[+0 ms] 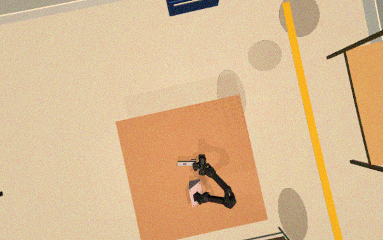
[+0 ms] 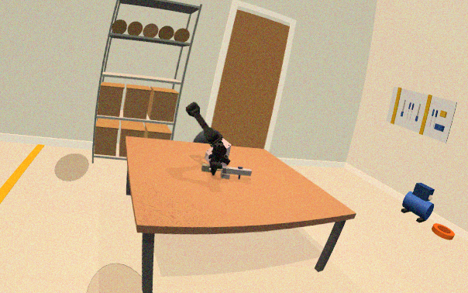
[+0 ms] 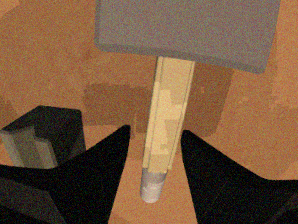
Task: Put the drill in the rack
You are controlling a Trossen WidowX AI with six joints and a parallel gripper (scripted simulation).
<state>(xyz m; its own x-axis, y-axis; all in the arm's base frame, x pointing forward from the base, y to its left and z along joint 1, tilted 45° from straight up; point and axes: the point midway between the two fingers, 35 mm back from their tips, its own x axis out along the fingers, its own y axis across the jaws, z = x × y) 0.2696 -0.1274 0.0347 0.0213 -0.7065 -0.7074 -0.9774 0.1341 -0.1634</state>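
My gripper tip is 4 cm to the right of the drill, 4 cm below it and 1 cm short of it. The rest, counted from my gripper tip: dark key knob (16 cm to the left, 4 cm above, 3 cm ahead); then dark grey rack (8 cm behind, 1 cm to the right, 1 cm above); then block (14 cm to the left, 3 cm ahead, 3 cm above).
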